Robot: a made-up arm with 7 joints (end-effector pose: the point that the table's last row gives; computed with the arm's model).
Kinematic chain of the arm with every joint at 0, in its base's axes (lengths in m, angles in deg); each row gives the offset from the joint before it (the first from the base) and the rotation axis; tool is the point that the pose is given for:
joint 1: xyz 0 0 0.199 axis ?
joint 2: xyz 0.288 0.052 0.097 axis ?
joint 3: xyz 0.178 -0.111 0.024 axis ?
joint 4: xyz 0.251 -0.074 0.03 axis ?
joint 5: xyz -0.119 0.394 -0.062 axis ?
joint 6: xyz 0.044 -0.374 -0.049 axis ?
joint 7: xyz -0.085 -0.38 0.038 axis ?
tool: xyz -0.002 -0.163 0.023
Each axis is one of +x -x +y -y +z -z.
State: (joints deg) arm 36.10 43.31 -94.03 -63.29 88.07 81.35 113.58
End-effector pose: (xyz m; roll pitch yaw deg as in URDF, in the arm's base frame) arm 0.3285 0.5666 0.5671 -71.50 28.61 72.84
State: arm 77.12 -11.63 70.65 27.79 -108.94 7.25 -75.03
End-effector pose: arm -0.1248 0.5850 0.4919 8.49 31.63 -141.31
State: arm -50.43 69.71 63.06 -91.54 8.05 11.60 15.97
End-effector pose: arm 0.0987 -0.1512 0.6158 -56.03 -43.38 -46.59
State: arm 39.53 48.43 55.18 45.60 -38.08 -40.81 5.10
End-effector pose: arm 0.5838 0.5325 0.2410 -178.88 19.56 -26.91
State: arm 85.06 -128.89 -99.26 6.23 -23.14 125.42 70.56
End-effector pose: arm 0.8179 -0.0720 0.0453 136.57 -34.21 -57.38
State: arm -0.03 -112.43 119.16 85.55 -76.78 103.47 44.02
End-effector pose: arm 0.1157 0.0413 0.9049 -120.53 -12.64 3.92
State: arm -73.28 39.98 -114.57 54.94 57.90 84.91 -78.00
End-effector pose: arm 0.6467 -0.5640 -0.0059 -12.85 -8.56 29.68
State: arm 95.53 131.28 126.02 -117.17 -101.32 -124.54 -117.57
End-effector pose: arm 0.5344 0.6272 0.8046 -144.90 -48.54 22.50
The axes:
joint 1: +x
joint 2: +x
joint 3: -y
joint 4: +x
joint 5: +z
joint 6: -x
joint 7: +y

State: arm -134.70 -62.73 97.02 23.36 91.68 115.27 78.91
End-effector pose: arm -0.0703 -0.0440 -0.0859 -37.57 50.30 -154.25
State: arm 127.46 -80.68 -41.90 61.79 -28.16 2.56 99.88
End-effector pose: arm -0.0027 -0.3167 -0.0778 144.44 -30.47 118.70
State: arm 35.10 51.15 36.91 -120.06 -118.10 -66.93 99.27
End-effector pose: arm 0.3084 0.3601 -0.7712 63.21 7.69 -63.88
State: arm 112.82 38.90 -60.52 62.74 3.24 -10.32 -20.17
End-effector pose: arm 0.0906 0.3096 0.3713 -158.20 -30.82 46.47
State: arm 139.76 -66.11 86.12 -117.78 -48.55 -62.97 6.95
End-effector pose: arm 0.1252 0.0475 -0.5899 53.09 -28.24 -130.27
